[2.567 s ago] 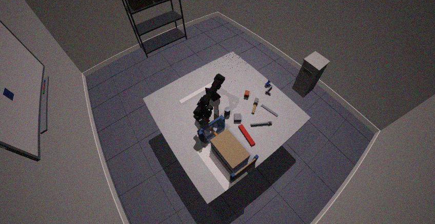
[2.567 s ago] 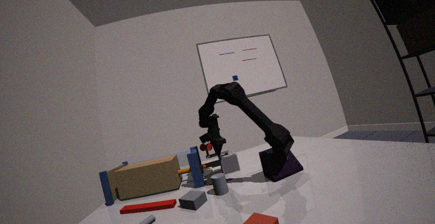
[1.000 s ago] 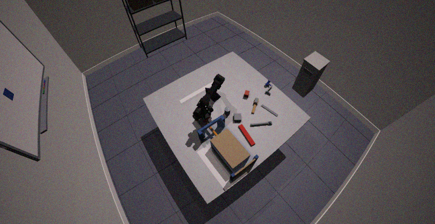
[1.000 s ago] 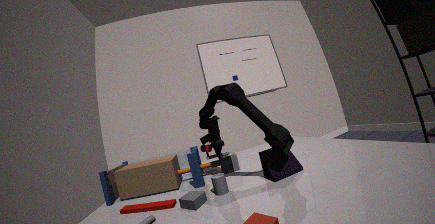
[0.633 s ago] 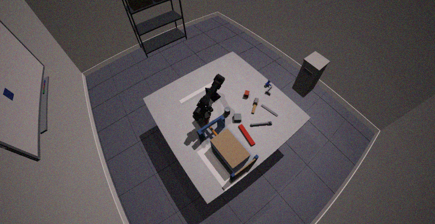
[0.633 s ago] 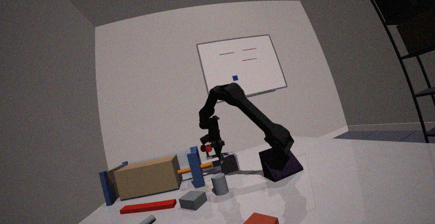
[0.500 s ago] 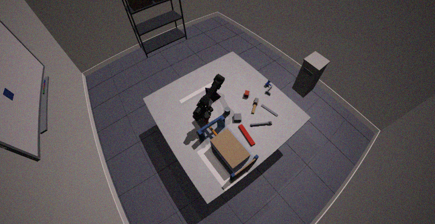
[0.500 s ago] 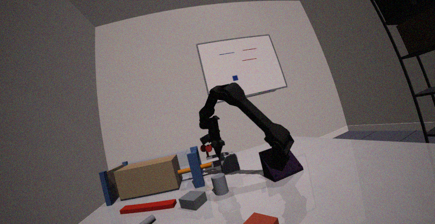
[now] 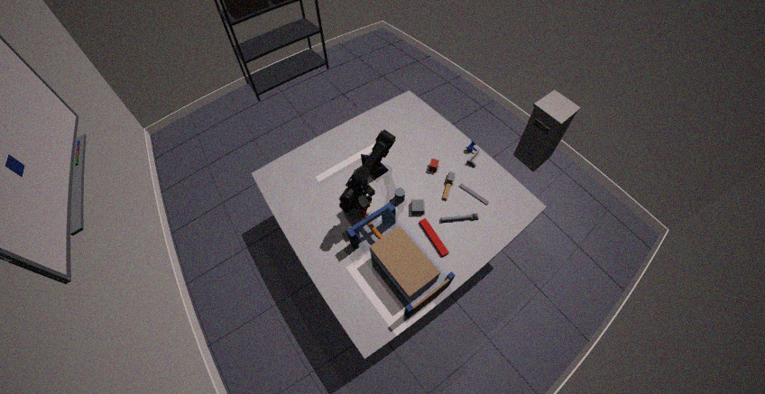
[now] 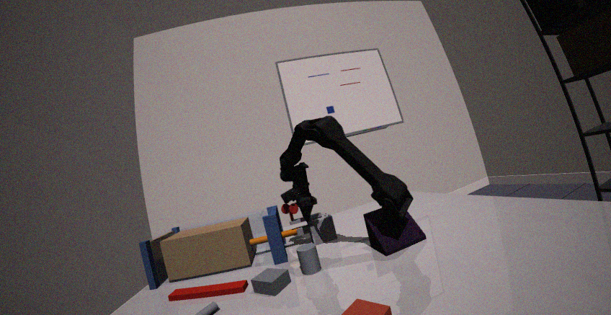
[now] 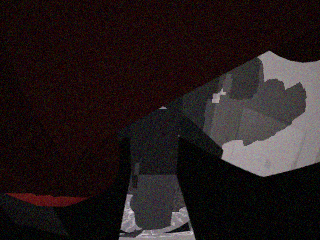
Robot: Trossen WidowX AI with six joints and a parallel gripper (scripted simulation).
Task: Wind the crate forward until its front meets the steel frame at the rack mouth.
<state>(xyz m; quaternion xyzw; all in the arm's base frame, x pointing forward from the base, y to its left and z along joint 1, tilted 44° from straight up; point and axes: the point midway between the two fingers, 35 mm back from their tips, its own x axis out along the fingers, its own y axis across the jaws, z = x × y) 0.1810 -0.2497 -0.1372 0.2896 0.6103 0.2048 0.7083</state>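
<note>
Right now the winch handle with red knob is 10 mm ahead of my gripper tip and 20 mm above it. Round my gripper tip: grey block (190 mm ahead, 260 mm to the left, 70 mm below); then blue frame (110 mm ahead, 20 mm to the right, 20 mm above); then grey winch (60 mm behind, 60 mm below).
</note>
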